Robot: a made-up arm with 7 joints.
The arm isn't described. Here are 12 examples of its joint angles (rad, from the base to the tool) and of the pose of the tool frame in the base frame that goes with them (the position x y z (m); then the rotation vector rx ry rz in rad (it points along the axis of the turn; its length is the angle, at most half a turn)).
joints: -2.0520 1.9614 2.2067 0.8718 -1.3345 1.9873 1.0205
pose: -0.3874 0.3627 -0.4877 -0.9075 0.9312 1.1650
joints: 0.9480 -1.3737 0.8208 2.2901 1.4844 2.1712 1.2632
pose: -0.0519 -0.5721 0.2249 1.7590 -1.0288 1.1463
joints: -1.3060 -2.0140 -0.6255 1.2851 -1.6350 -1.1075 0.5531
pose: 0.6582 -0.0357 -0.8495 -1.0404 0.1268 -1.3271
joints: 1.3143 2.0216 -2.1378 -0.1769 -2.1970 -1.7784 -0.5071
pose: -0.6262 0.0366 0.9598 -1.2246 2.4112 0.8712
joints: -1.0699 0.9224 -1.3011 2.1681 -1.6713 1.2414 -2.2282
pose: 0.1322 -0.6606 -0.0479 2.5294 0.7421 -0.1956
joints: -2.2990 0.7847 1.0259 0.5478 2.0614 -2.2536 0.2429
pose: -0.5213 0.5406 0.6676 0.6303 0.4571 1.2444
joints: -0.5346 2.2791 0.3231 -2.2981 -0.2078 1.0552 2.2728
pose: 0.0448 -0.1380 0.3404 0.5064 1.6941 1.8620
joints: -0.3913 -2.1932 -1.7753 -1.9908 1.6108 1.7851 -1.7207
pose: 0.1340 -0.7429 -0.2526 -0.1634 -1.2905 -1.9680
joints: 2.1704 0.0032 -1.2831 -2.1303 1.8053 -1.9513 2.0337
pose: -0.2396 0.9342 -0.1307 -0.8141 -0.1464 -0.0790
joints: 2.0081 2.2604 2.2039 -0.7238 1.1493 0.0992 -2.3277
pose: -0.4674 0.8539 0.3011 -0.8426 0.1879 0.0539
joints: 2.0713 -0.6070 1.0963 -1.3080 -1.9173 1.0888 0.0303
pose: 0.4883 0.0918 0.5270 1.3913 1.1776 -1.3625
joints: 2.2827 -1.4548 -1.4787 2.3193 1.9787 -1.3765 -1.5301
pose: -0.7645 0.1672 0.0153 -1.3869 0.6399 0.6306
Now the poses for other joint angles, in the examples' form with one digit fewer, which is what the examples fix.
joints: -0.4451 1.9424 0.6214 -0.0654 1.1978 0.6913 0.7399
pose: 0.225 0.096 0.033 1.606 2.490 -0.387
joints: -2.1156 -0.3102 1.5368 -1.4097 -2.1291 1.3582 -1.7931
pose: 0.379 0.535 0.035 -1.438 -2.458 -0.509
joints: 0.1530 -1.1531 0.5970 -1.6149 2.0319 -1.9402 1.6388
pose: 0.328 0.228 -0.584 -0.714 -1.092 -0.192
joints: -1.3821 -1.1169 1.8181 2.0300 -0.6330 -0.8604 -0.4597
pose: -0.119 1.009 -0.378 0.021 1.481 0.367
